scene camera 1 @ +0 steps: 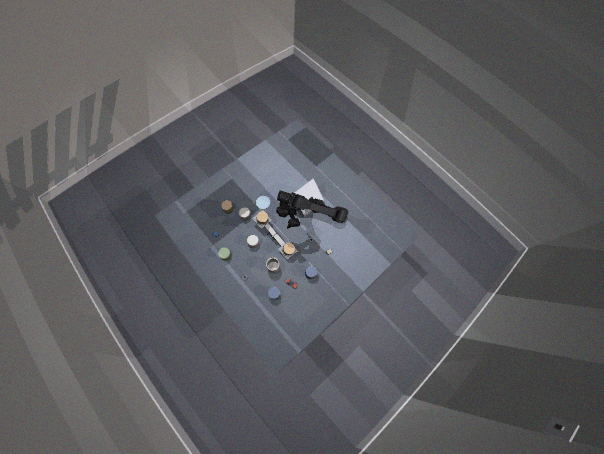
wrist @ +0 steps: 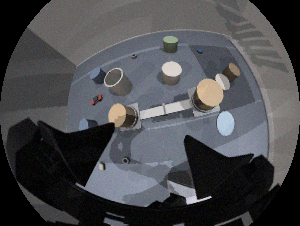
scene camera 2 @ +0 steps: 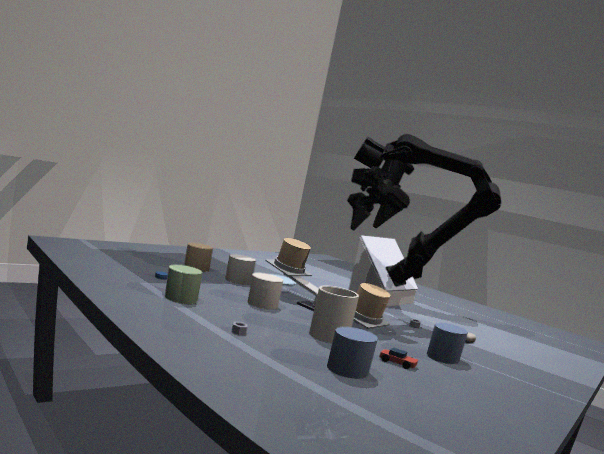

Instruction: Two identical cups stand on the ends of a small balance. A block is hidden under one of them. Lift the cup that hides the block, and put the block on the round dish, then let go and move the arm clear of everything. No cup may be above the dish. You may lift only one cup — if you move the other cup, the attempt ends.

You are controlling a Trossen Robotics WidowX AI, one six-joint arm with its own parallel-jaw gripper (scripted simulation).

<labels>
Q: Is the gripper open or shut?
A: Open.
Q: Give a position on a balance beam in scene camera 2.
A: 294, 274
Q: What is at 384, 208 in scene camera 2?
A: The gripper.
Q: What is the gripper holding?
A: Nothing.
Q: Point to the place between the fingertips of the gripper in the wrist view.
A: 150, 133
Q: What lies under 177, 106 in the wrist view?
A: A balance beam.
</labels>
